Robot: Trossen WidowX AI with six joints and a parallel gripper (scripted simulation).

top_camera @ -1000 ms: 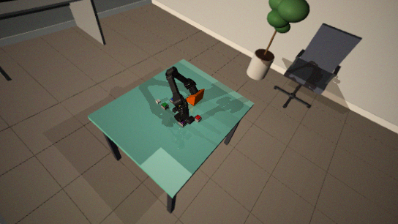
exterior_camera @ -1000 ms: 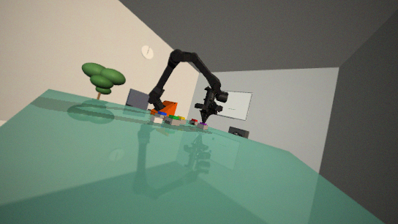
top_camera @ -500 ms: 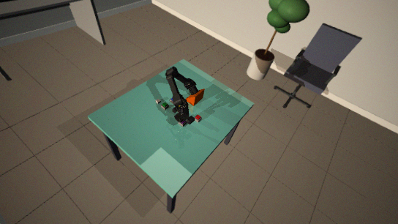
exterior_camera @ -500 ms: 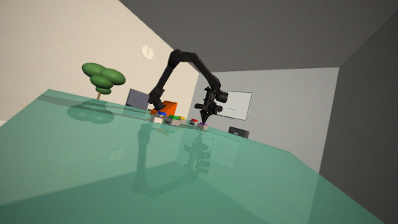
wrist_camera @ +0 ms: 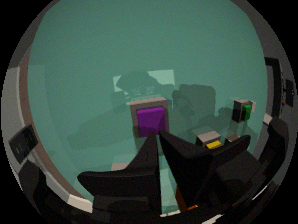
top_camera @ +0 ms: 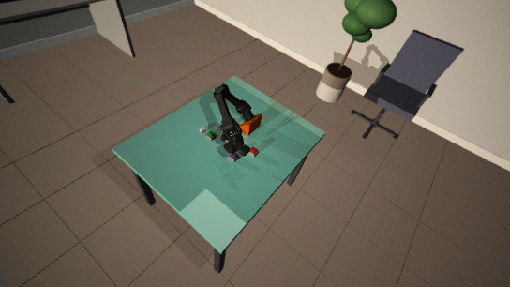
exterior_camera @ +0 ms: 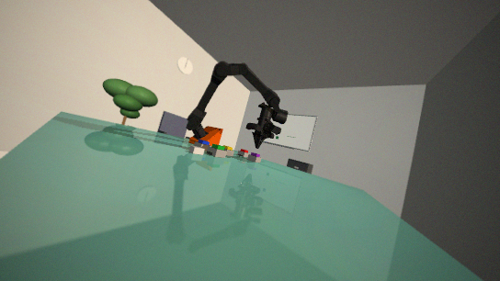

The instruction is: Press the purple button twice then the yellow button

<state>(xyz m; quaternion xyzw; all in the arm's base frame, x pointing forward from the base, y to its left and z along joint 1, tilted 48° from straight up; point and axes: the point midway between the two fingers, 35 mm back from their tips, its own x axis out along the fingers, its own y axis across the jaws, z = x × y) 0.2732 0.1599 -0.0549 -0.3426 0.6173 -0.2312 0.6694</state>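
Right now the purple button is 30 mm below my gripper tip. From my gripper tip the other things lie so: yellow button (120 mm to the right, 70 mm behind, 30 mm below); green button (220 mm to the right, 30 mm below); red button (120 mm behind, 50 mm to the left, 30 mm below).
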